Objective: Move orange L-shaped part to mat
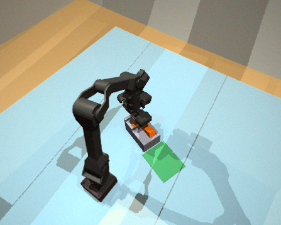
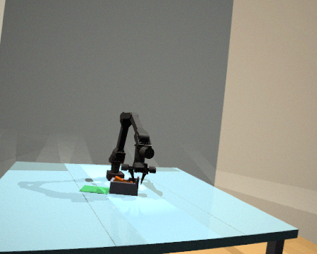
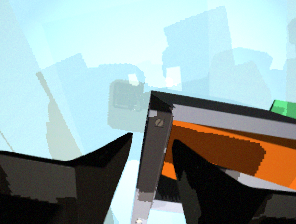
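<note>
My gripper tip is now 20 mm past the orange l-shaped part and 50 mm to the left of it. Also, from my gripper tip: green mat (40 mm behind, 220 mm to the right, 70 mm below).
</note>
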